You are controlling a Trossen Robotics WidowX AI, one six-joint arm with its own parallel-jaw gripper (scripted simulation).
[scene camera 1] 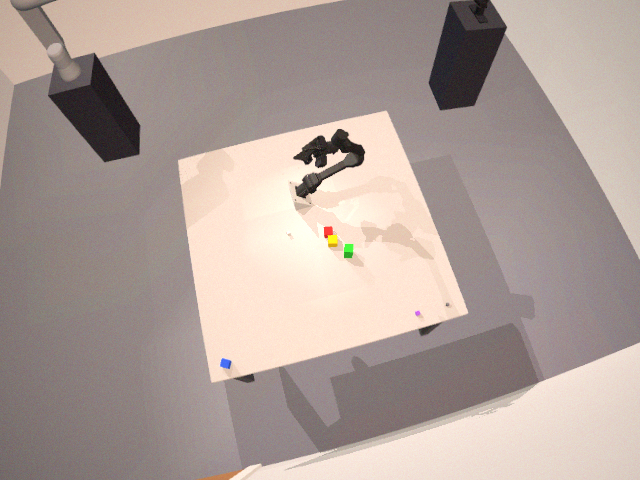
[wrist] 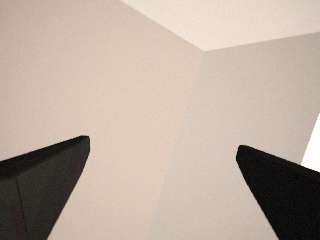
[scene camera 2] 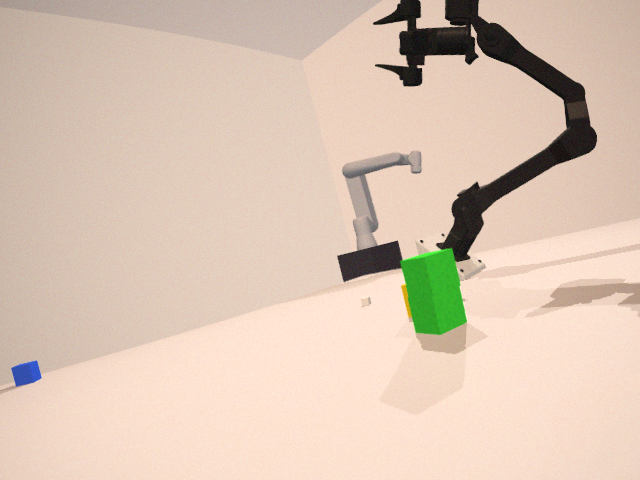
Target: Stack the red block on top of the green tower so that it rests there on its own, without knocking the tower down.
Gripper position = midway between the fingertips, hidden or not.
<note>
The gripper point(scene camera 2: 374, 44) is open and holds nothing.
The gripper shows as well in scene camera 1 point(scene camera 1: 297, 153) and in the wrist view point(wrist: 166, 147).
</note>
